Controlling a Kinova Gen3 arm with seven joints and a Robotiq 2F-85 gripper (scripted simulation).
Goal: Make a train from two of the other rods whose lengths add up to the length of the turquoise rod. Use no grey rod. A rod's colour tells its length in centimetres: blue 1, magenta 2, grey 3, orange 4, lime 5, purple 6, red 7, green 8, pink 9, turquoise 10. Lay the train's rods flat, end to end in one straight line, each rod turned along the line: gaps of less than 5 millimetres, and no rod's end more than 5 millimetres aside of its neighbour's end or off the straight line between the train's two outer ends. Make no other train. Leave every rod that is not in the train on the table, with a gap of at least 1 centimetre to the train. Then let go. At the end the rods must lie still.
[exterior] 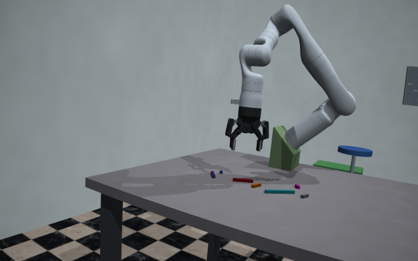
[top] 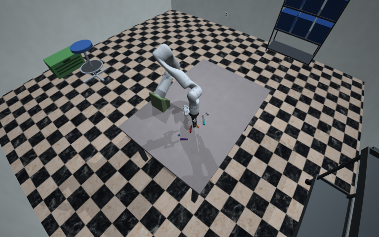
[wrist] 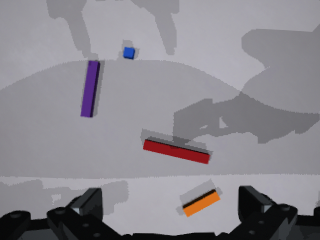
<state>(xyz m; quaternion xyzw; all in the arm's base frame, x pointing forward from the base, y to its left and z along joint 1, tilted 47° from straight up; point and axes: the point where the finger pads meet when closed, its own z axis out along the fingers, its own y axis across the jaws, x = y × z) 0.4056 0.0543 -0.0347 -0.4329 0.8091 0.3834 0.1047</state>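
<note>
The orange rod lies 5 cm to the left of my hand and 12 cm below it. The rest, counted from my hand: purple rod (1 cm ahead, 12 cm to the right, 12 cm below); then small blue rod (4 cm behind, 12 cm to the right, 12 cm below); then red rod (2 cm behind, 1 cm to the right, 12 cm below).
</note>
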